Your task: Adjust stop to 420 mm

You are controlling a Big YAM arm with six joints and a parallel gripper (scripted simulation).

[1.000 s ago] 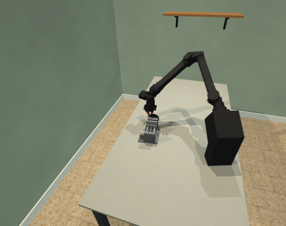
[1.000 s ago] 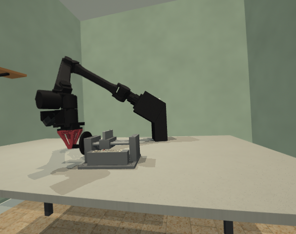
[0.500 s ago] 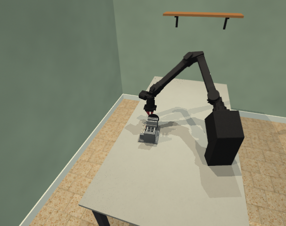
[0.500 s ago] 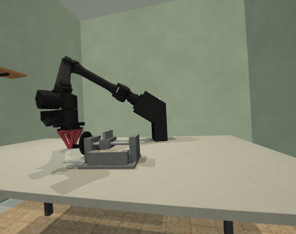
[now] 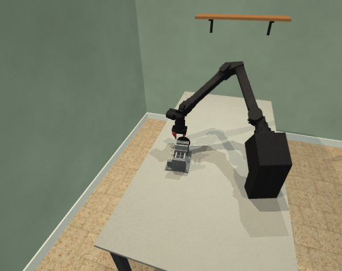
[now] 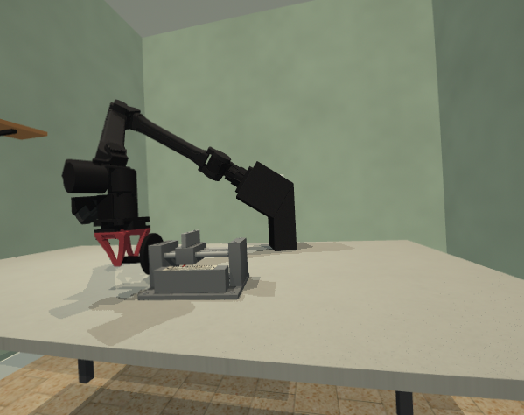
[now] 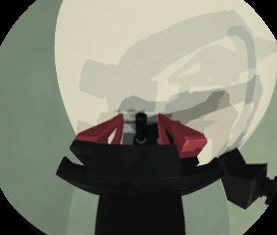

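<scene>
My gripper is now 140 mm to the right of the sliding stop block and 20 mm below it.
</scene>
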